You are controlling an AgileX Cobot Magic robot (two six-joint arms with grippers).
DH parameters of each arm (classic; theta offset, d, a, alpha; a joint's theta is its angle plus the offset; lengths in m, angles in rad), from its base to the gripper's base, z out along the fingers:
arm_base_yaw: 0 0.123 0 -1.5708
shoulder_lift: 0.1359 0 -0.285 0
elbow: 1.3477 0 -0.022 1.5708
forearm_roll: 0 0.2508 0 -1.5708
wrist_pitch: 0 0 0.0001 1.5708
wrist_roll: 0 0.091 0 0
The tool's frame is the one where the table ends.
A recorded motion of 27 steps. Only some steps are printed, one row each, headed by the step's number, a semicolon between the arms.
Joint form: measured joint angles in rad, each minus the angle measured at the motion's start. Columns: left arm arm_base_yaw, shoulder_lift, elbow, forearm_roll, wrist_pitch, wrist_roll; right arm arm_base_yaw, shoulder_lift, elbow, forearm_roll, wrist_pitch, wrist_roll.
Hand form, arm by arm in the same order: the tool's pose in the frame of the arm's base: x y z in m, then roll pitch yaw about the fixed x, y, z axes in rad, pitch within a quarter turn. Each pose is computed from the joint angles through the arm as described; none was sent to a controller.
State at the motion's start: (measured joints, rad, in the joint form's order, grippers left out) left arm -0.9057 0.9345 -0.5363 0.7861 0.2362 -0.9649; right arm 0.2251 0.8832 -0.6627 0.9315 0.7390 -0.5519
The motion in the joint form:
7: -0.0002 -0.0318 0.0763 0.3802 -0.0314 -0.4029; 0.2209 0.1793 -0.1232 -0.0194 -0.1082 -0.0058
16: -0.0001 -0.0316 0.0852 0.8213 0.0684 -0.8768; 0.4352 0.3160 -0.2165 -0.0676 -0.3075 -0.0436
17: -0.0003 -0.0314 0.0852 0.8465 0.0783 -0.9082; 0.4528 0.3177 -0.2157 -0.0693 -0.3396 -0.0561
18: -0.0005 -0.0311 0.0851 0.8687 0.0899 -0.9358; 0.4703 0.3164 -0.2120 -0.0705 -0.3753 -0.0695
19: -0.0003 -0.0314 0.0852 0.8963 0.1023 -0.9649; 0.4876 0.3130 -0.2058 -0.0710 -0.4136 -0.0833
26: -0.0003 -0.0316 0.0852 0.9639 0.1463 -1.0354; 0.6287 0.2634 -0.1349 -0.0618 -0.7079 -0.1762
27: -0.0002 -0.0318 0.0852 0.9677 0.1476 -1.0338; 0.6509 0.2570 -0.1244 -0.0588 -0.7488 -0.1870
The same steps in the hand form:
7: 0.1240 -0.1304 0.2640 -2.8813 1.1260 2.7296; 0.1735 0.1301 0.3167 2.4035 0.8164 -3.0194
16: 0.1320 -0.1240 0.2697 -2.8052 1.2138 2.9161; 0.1854 0.1807 0.3205 2.5128 0.9448 -2.8433
17: 0.1327 -0.1235 0.2705 -2.7846 1.2206 2.9456; 0.1849 0.1834 0.3212 2.5277 0.9718 -2.8309
18: 0.1334 -0.1230 0.2712 -2.7669 1.2277 2.9738; 0.1839 0.1856 0.3219 2.5434 1.0016 -2.8203
19: 0.1341 -0.1223 0.2723 -2.7537 1.2385 2.9971; 0.1827 0.1872 0.3225 2.5594 1.0326 -2.8115
26: 0.1366 -0.1199 0.2753 -2.7173 1.2716 3.0684; 0.1654 0.1931 0.3272 2.6698 1.2533 -2.7559
27: 0.1366 -0.1198 0.2755 -2.7303 1.2754 3.0555; 0.1624 0.1939 0.3276 2.6822 1.2803 -2.7500

